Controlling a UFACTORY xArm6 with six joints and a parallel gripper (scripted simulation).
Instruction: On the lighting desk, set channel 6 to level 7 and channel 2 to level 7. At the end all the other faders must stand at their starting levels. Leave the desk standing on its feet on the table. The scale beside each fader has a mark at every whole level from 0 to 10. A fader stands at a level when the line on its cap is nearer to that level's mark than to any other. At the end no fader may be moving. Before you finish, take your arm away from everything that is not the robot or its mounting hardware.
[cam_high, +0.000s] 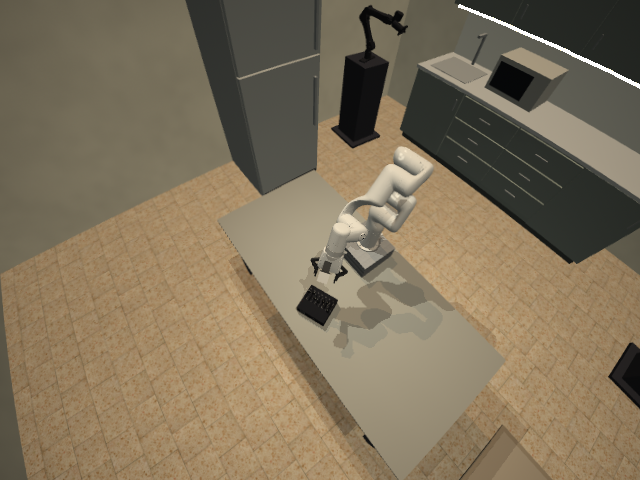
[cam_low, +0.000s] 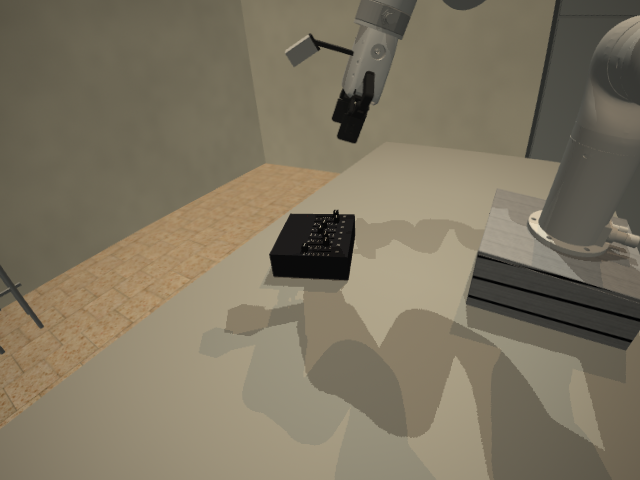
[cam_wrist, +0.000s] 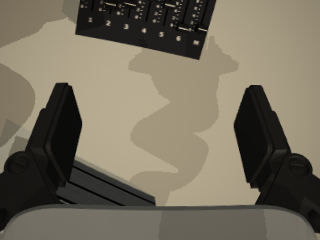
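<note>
Now: the channel 2 fader cap 20 mm ahead of my hand, 60 mm to the left of it and 200 mm below it. Also, from my hand: channel 6 fader cap: 40 mm ahead, 30 mm to the right, 200 mm below; channel 1 fader cap: 40 mm ahead, 90 mm to the left, 200 mm below.
</note>
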